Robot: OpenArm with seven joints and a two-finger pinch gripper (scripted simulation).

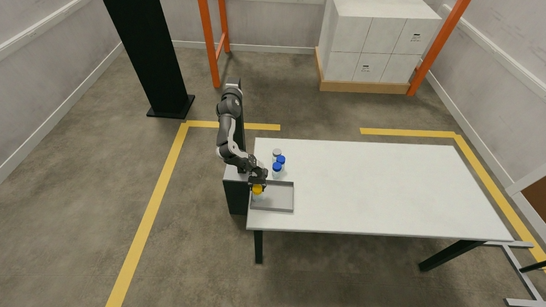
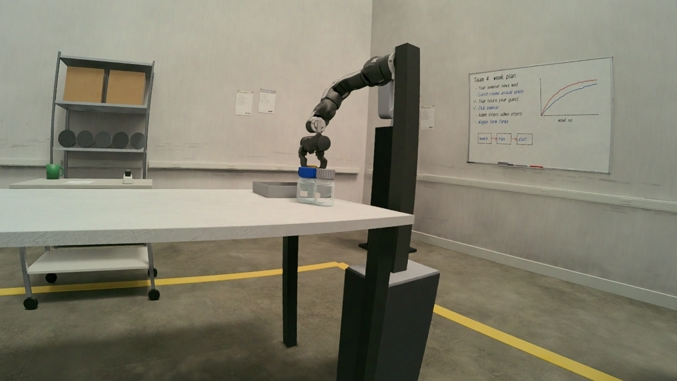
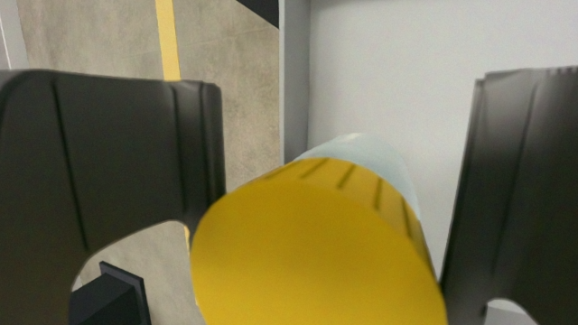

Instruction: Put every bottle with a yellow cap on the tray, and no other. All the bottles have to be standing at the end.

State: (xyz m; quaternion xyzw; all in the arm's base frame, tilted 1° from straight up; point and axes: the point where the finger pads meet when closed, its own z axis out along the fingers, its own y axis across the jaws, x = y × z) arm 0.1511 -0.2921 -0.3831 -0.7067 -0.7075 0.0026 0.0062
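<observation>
The yellow-capped bottle is 50 mm below my hand and 20 mm to the right of it. Also, from my hand: grey tray 80 mm below, 80 mm ahead; then grey-capped bottle 260 mm to the left, 90 mm ahead, 50 mm below.
</observation>
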